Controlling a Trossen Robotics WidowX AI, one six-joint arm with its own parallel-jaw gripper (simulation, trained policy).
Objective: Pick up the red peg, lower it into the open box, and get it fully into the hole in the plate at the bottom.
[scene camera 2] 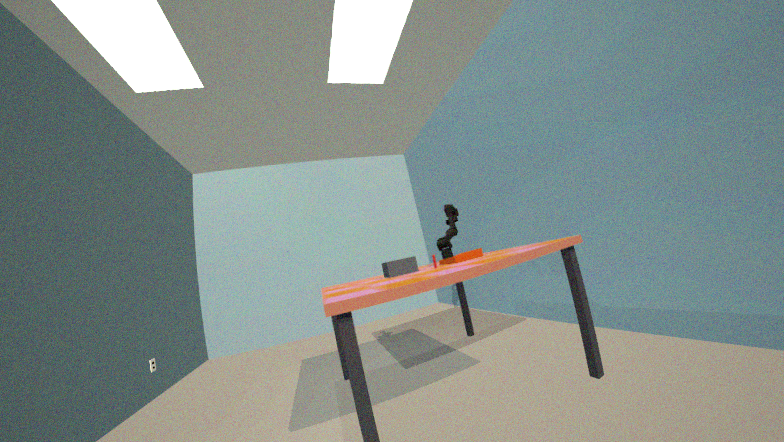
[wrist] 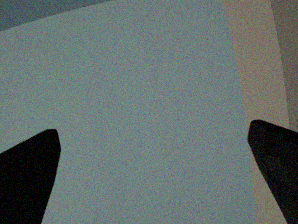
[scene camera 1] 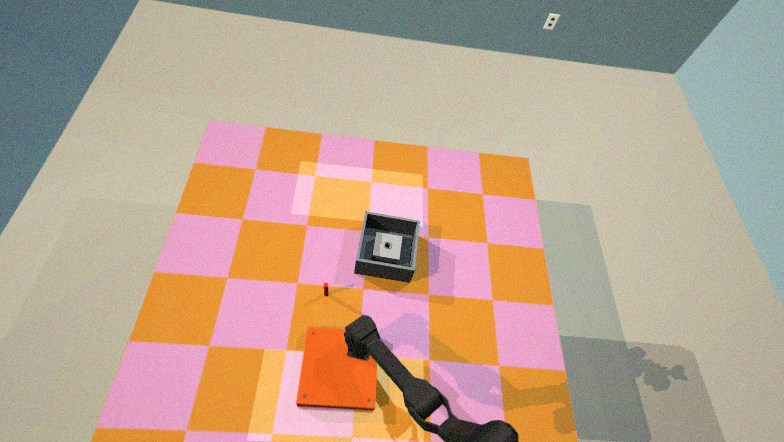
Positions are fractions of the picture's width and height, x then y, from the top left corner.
A light plate shows in scene camera 1 (0.49,0.56); in scene camera 2 it is hidden by a grey box, in the wrist view it is out of frame.
